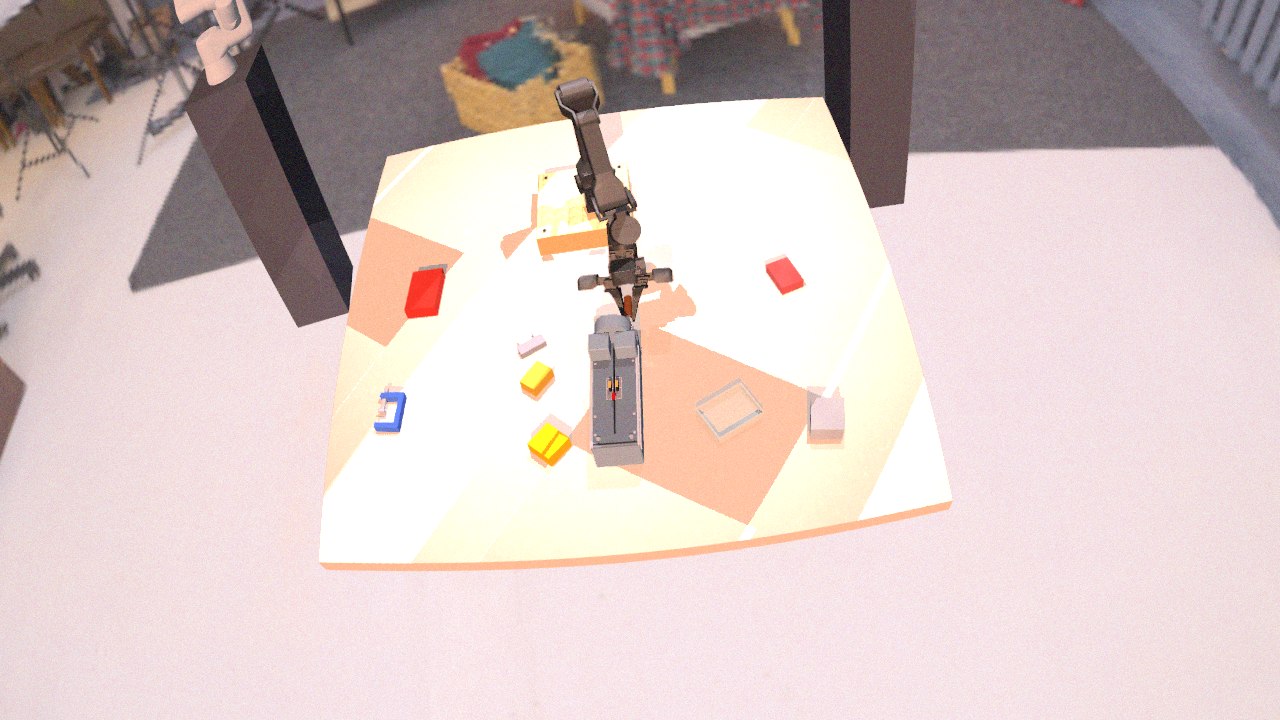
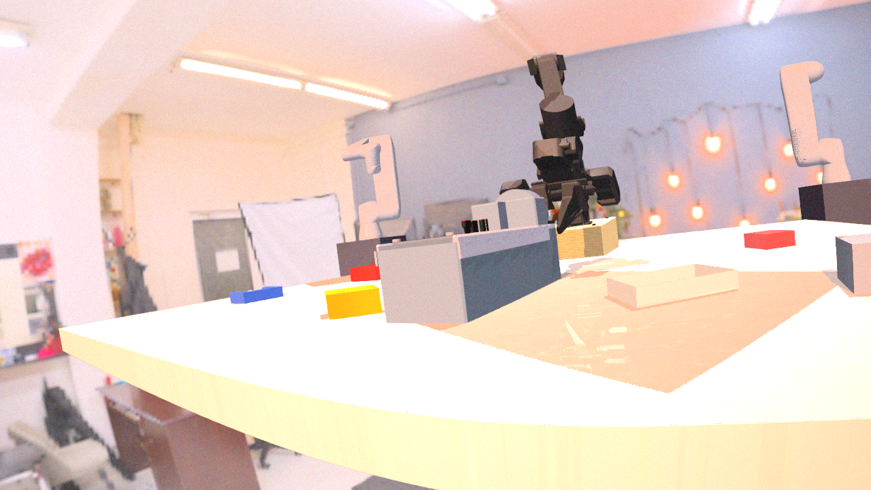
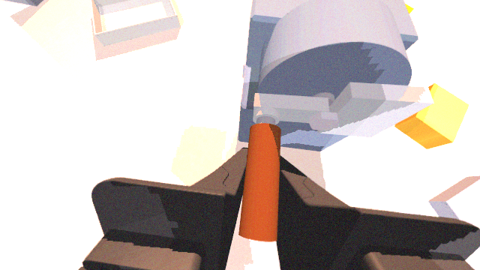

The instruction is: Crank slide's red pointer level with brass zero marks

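The orange crank handle is 30 mm above my gripper tip and 20 mm behind it. The rest, counted from my gripper tip: shallow white tray: 230 mm ahead, 150 mm to the left, 60 mm below; then red pointer: 190 mm ahead, 60 mm to the right, 20 mm above; then yellow cube: 210 mm ahead, 200 mm to the right, 50 mm below.
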